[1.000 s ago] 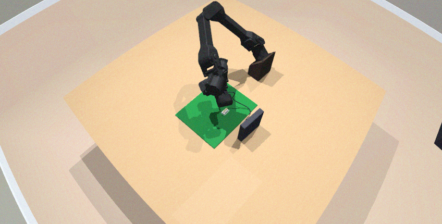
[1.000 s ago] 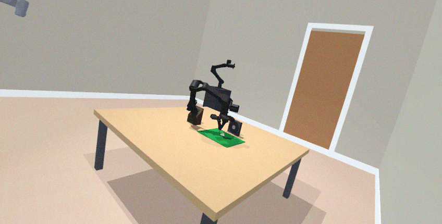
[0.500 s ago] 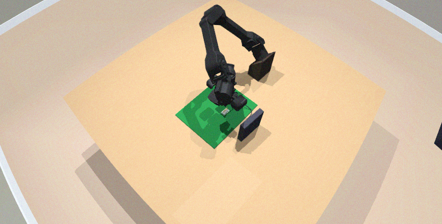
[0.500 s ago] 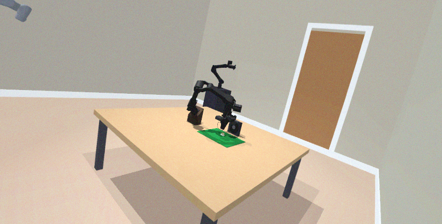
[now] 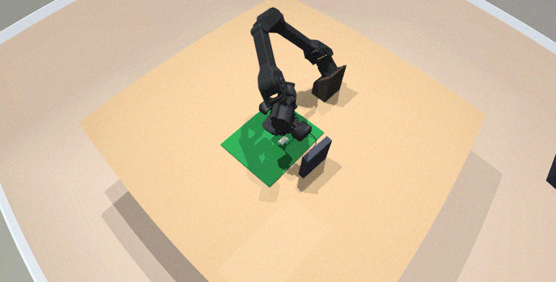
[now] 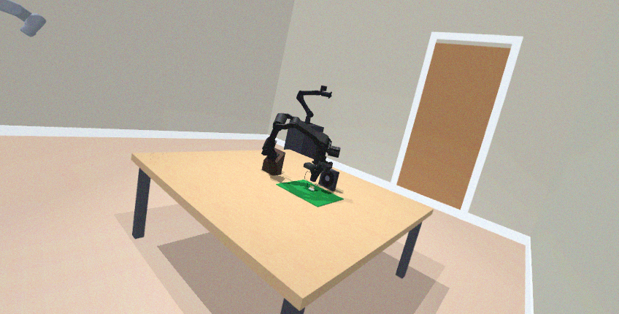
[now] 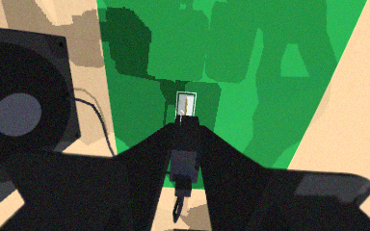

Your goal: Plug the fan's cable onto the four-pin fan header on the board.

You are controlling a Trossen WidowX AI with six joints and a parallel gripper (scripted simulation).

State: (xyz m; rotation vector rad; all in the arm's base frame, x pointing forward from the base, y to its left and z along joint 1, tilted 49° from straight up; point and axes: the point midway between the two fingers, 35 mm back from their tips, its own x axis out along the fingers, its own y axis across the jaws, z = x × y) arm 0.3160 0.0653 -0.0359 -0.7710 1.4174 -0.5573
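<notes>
The white four-pin fan header lies 60 mm below my gripper tip. Round my gripper tip: black plug 10 mm behind, 10 mm above; then dark fan 130 mm to the left, 20 mm behind; then green board 80 mm below, 30 mm to the right, 20 mm ahead.
</notes>
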